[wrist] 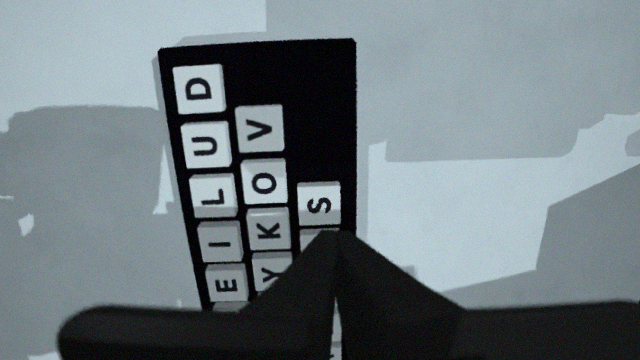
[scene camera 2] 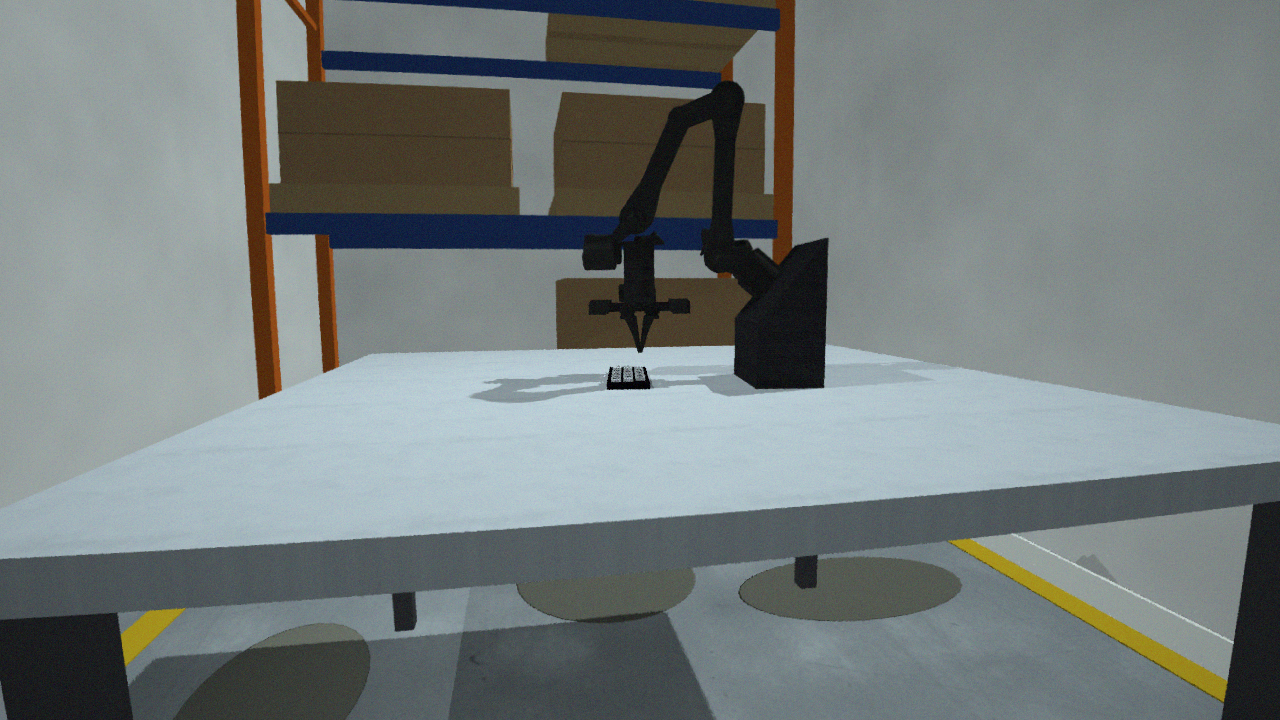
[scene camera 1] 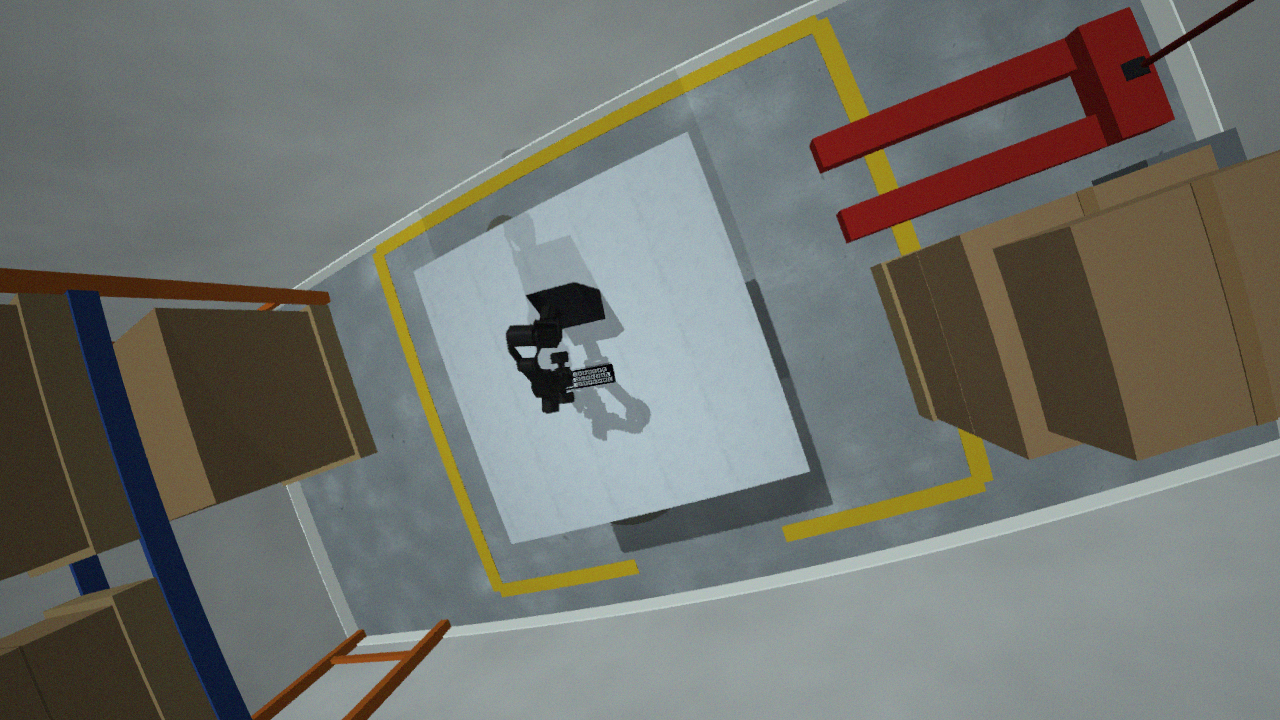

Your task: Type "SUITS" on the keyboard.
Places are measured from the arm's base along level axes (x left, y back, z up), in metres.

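Where they show: gripper, fingertip midpoint: [wrist: 333, 243] [scene camera 2: 640, 352] [scene camera 1: 571, 374]; arm's base, link origin: [scene camera 2: 769, 282] [scene camera 1: 550, 310].
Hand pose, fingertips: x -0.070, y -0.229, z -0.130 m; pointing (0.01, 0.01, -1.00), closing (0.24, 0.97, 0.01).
Each offset is from my fingertips to the centre of the thing. Level surfaces: height alone.
The black keyboard @(dy -0.032, dx +0.041, dz -0.037 m) [scene camera 1: 612, 374] [scene camera 2: 628, 385] [wrist: 320, 80] with white letter keys lies on the white table. In the wrist view the S key @(dy -0.003, dx -0.001, dz -0.032 m) [wrist: 319, 204], U key @(dy -0.039, dx -0.033, dz -0.032 m) [wrist: 206, 145] and I key @(dy -0.046, dx +0.007, dz -0.032 m) [wrist: 220, 242] show, along with the D key @(dy -0.035, dx -0.053, dz -0.032 m) [wrist: 199, 89], L key @(dy -0.043, dx -0.013, dz -0.032 m) [wrist: 213, 195], V key @(dy -0.018, dx -0.035, dz -0.032 m) [wrist: 259, 128], O key @(dy -0.022, dx -0.015, dz -0.032 m) [wrist: 264, 181], K key @(dy -0.025, dx +0.006, dz -0.032 m) [wrist: 268, 229], E key @(dy -0.050, dx +0.027, dz -0.032 m) [wrist: 227, 283] and part of the Y key @(dy -0.029, dx +0.026, dz -0.032 m) [wrist: 269, 270]. My gripper [scene camera 2: 640, 349] [wrist: 333, 243] is shut and empty, its tips above the keyboard, over the key beside S in the wrist view. The T key cannot be made out; the fingers hide part of the keyboard.
The arm's black base [scene camera 1: 572, 304] [scene camera 2: 783, 326] stands on the table @(dz -0.045 m) [scene camera 1: 698, 420] [scene camera 2: 447, 465] near the keyboard. Shelving with an orange post [scene camera 2: 256, 197] and cardboard boxes [scene camera 2: 393, 134] stands behind the table. A red pallet jack [scene camera 1: 1118, 80] and more boxes [scene camera 1: 1154, 313] stand on the floor.
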